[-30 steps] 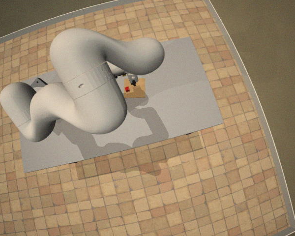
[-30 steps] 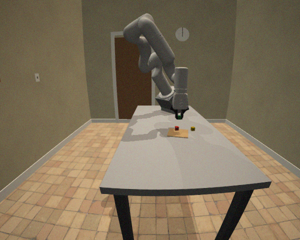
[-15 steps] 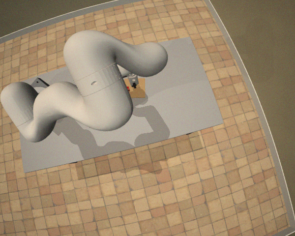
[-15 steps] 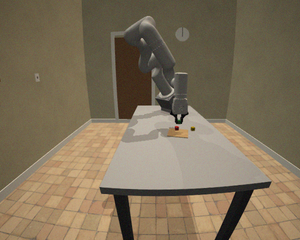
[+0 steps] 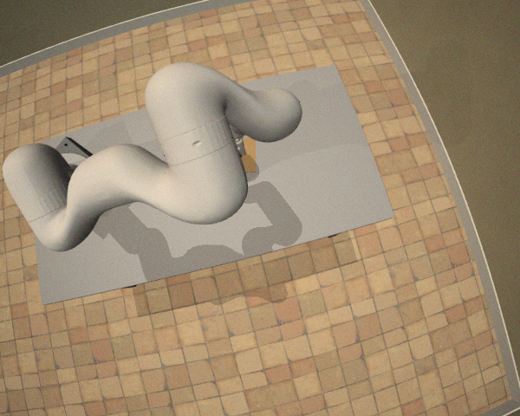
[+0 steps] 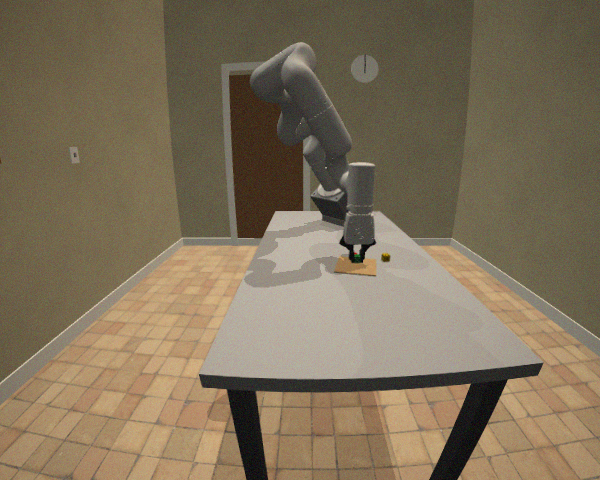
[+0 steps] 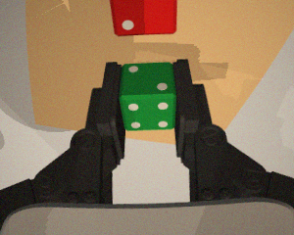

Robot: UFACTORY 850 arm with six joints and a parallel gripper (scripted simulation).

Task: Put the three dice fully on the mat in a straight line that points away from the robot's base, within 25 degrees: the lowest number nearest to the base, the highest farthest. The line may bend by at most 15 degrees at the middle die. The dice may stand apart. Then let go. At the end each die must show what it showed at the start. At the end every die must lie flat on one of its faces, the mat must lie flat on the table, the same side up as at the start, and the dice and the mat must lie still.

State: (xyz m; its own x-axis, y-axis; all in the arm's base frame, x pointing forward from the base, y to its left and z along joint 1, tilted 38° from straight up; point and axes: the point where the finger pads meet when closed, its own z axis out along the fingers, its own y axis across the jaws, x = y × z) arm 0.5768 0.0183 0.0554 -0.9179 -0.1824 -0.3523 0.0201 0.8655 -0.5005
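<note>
The mat is 4 cm below my hand. Also, from my hand: green die 1 cm below; red die 5 cm behind, 2 cm below; yellow die 12 cm to the left, 4 cm behind, 3 cm below.
</note>
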